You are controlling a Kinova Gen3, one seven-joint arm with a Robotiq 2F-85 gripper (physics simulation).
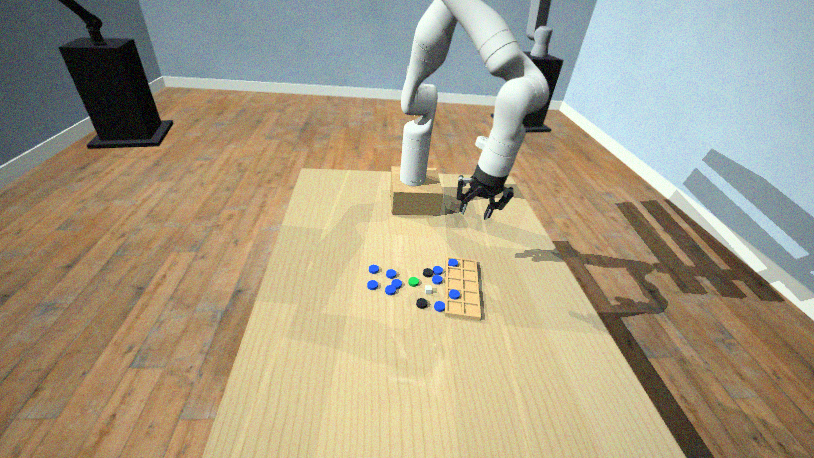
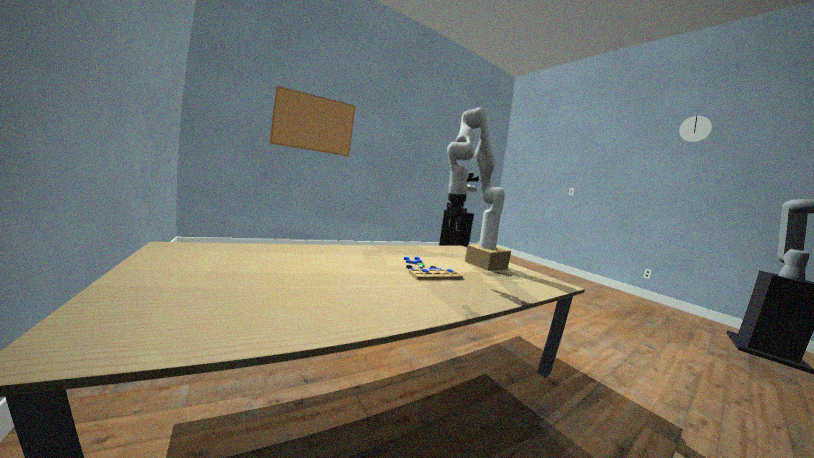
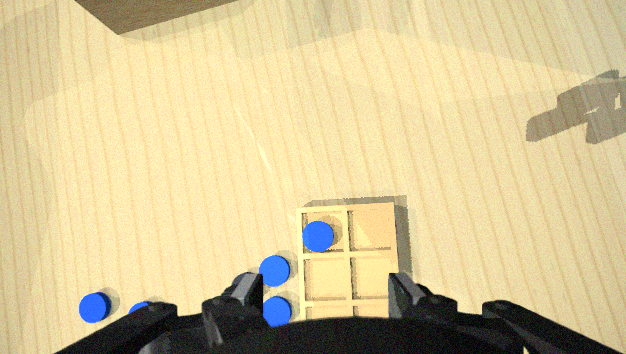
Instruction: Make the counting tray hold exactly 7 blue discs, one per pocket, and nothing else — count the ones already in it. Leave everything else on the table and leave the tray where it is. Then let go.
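The wooden counting tray [image 1: 463, 316] [image 2: 435, 277] [image 3: 372, 230] has two columns of five pockets. One blue disc [image 1: 452, 262] [image 3: 318, 236] lies in its left-column pocket nearest the robot base. Another blue disc [image 1: 454, 293] lies in the left column's fourth pocket from the base. The other pockets look empty. Three blue discs [image 1: 437, 270] [image 1: 437, 279] [image 1: 439, 306] lie on the table close to the tray's left side. Several more blue discs [image 1: 373, 268] [image 1: 389, 289] lie farther left. My gripper [image 1: 475, 212] [image 3: 325, 295] is open and empty, raised above the table on the robot-base side of the tray.
A green disc [image 1: 413, 281], a small white cube [image 1: 428, 289] and two black discs [image 1: 427, 272] [image 1: 421, 303] lie among the blue discs left of the tray. The wooden base block [image 1: 417, 202] [image 2: 487, 258] stands at the table's back edge.
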